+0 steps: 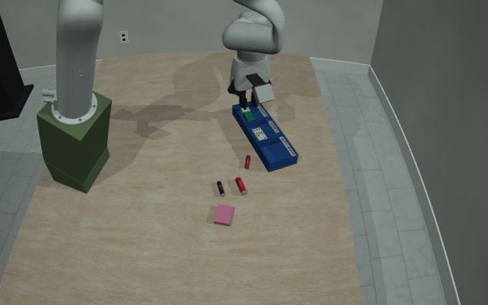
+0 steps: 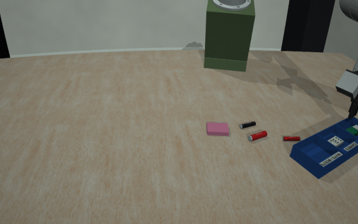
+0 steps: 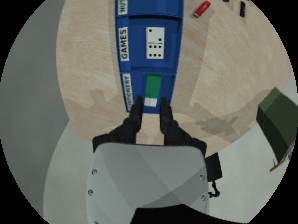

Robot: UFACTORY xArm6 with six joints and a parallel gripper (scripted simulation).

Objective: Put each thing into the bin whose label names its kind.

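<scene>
The green-and-white eraser lies 6 cm below my hand and 1 cm to the left of it. Round my hand: blue bin: 8 cm to the right, 6 cm below, 3 cm ahead; white domino: 8 cm to the right, 6 cm below, 2 cm ahead; thin red battery: 17 cm to the right, 7 cm below, 3 cm behind.
</scene>
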